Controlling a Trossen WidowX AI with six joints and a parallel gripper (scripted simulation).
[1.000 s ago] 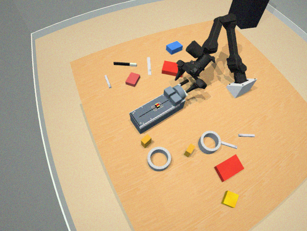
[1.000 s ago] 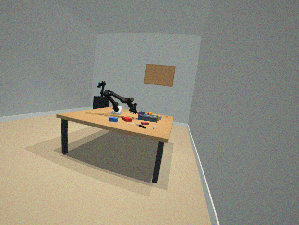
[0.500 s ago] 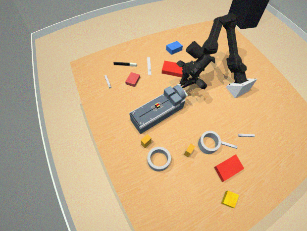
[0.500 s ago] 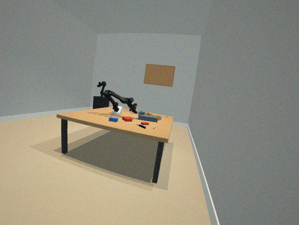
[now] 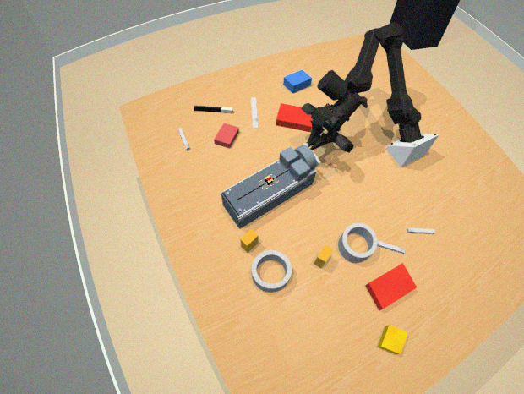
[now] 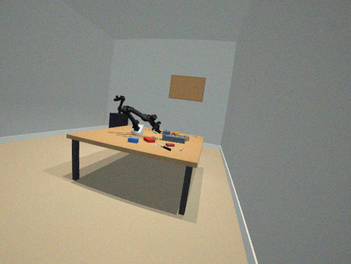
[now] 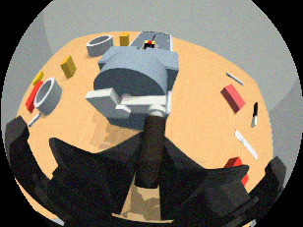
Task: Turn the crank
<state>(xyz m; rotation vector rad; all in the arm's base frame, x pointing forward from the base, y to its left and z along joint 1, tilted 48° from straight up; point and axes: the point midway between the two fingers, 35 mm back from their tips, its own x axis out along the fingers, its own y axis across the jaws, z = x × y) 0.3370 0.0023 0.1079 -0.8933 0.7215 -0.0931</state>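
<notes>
Right now my gripper tip is 150 mm short of the red pointer, 60 mm to the right of it and 10 mm below it. From my gripper tip the other things lie so: red block: 200 mm ahead, 180 mm to the right, 60 mm below; dark crank handle: 20 mm behind, 20 mm above; black marker: 190 mm ahead, 310 mm to the right, 60 mm below.
</notes>
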